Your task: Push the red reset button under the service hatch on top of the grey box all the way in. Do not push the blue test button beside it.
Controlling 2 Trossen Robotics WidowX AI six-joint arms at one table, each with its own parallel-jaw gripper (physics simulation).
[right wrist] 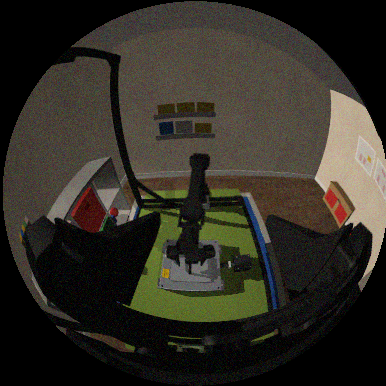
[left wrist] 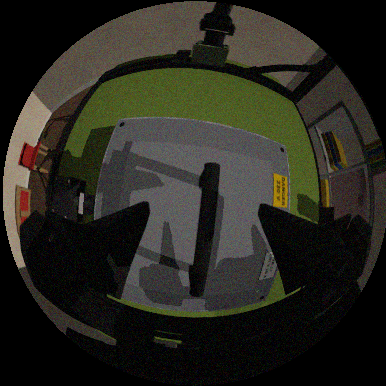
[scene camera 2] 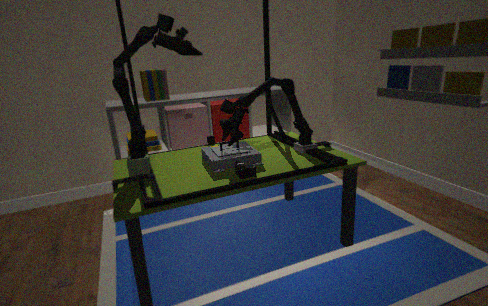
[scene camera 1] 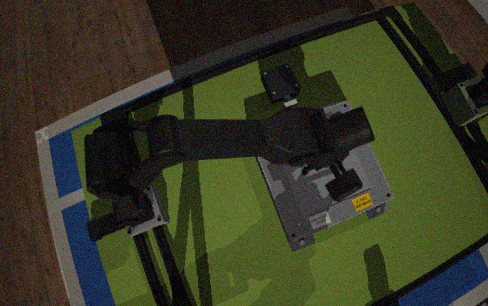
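Note:
The grey box (scene camera 1: 377, 180) (scene camera 2: 220, 161) (left wrist: 200, 129) (right wrist: 171, 284) stands on the green table. Its service hatch (left wrist: 240, 200) lies closed on top, with a black bar handle (left wrist: 206, 230) standing up from it. The red reset button and the blue test button do not show in any view. My left gripper (scene camera 1: 327, 167) (scene camera 2: 231, 139) (left wrist: 205, 208) (right wrist: 189, 265) is open and empty, low over the box, with a fingertip on each side of the handle in the left wrist view. My right gripper (scene camera 2: 200, 53) (right wrist: 215, 219) is open and empty, high above the table.
A black square block (scene camera 1: 281, 82) (scene camera 2: 246, 170) (left wrist: 67, 200) (right wrist: 242, 263) sits beside the box, joined to it by a short connector. A yellow label (scene camera 1: 362, 201) (left wrist: 281, 190) (right wrist: 165, 273) is on the box top. Black rails run along the table edges.

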